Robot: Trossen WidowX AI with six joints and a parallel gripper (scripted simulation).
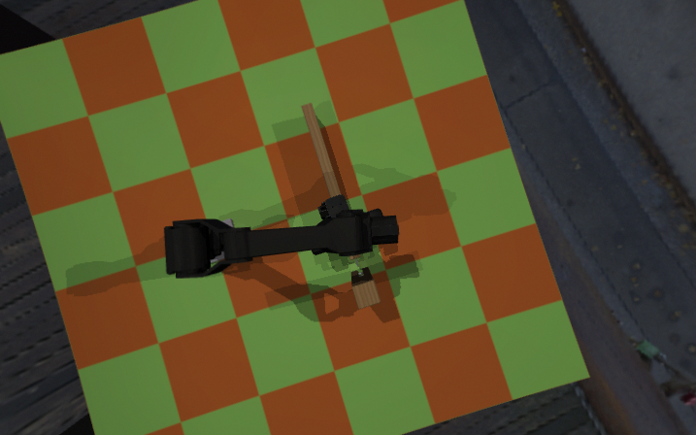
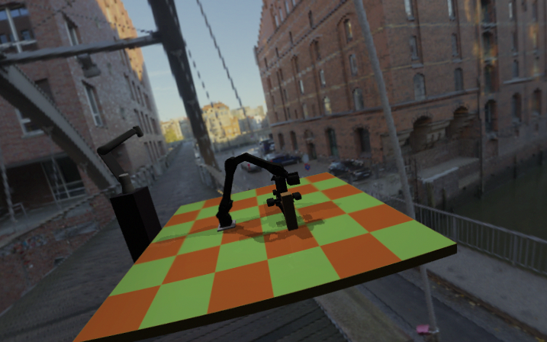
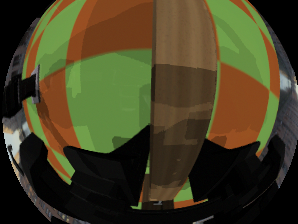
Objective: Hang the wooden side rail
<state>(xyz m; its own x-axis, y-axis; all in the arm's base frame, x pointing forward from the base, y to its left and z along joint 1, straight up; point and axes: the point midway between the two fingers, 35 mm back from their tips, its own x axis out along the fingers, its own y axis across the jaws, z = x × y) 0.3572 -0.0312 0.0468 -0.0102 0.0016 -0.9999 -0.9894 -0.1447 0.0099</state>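
The headboard post is 13 cm to the right of my gripper tip, 6 cm above it and 2 cm ahead of it.
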